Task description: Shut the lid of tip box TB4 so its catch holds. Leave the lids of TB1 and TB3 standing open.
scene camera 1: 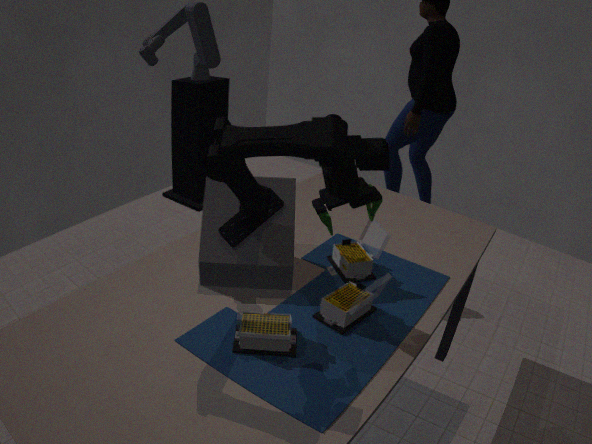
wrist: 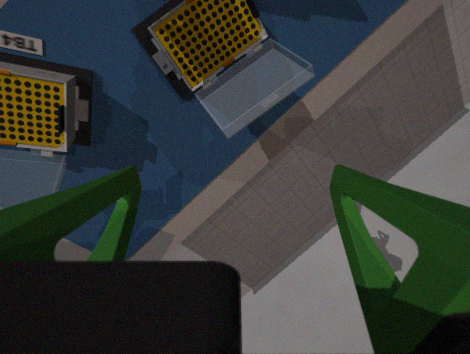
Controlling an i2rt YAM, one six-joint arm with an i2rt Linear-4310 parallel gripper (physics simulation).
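Frame: origin at the arm's base, x ahead, y left, z up, level; millimetres.
Where they show: gripper, fingertip midpoint: (scene camera 1: 351, 226) (wrist: 235, 176); arm's base at its link origin: (scene camera 1: 251, 217).
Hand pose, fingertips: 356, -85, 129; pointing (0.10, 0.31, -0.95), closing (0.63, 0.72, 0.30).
Each offset is from my fingertips to the centre of the thing, as dx, dy, dz. "spot": to the spot under its first point. Level surfaces: height alone.
Tip box TB4 {-123, -141, -274} (scene camera 1: 265, 342) (wrist: 35, 110) has a yellow rack and stands at the near left of the mat. It is cut off by the left edge in the wrist view, where its clear lid {spot: -56, -190, -223} (wrist: 30, 175) is swung open below it. Its tag {spot: -152, -94, -305} (wrist: 21, 43) reads TB4. The middle box, which I take for TB1 {-15, +78, -242} (scene camera 1: 345, 310) (wrist: 215, 37), has its lid {spot: +72, +76, -169} (scene camera 1: 381, 284) (wrist: 257, 87) open towards the table edge. The far box, taken for TB3 {spot: -79, +246, -264} (scene camera 1: 356, 267), has its lid (scene camera 1: 375, 240) raised. My gripper (scene camera 1: 351, 227) (wrist: 235, 176) is open and empty, high above the table, touching no box.
The boxes stand on a blue mat {dz -307} (scene camera 1: 320, 395) (wrist: 107, 25). The table edge runs diagonally past it, with floor beyond. A grey block (scene camera 1: 245, 275) carries my arm's base. A second arm on a black pedestal (scene camera 1: 200, 115) and a person (scene camera 1: 434, 70) are behind the table.
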